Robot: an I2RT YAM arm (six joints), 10 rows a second.
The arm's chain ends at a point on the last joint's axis. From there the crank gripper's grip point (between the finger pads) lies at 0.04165 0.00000 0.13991 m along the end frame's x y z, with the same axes.
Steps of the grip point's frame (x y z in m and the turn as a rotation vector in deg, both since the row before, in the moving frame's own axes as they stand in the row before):
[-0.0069 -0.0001 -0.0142 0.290 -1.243 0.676]
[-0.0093 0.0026 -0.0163 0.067 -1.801 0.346]
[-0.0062 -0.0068 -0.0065 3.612 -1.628 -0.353]
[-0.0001 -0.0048 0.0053 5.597 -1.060 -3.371]
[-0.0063 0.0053 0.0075 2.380 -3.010 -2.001]
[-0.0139 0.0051 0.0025 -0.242 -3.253 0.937]
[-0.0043 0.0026 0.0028 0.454 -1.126 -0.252]
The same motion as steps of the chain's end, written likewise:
[-0.0039 0.0001 -0.0151 0.290 -1.243 0.676]
[-0.0049 0.0025 -0.0175 0.067 -1.801 0.346]
[-0.0022 0.0023 -0.0073 3.612 -1.628 -0.353]
[0.0030 0.0112 0.0053 5.597 -1.060 -3.371]
[0.0012 0.0125 0.0057 2.380 -3.010 -2.001]
[-0.0059 0.0039 0.0004 -0.242 -3.253 0.937]
[-0.0015 0.0039 0.0020 0.454 -1.126 -0.252]

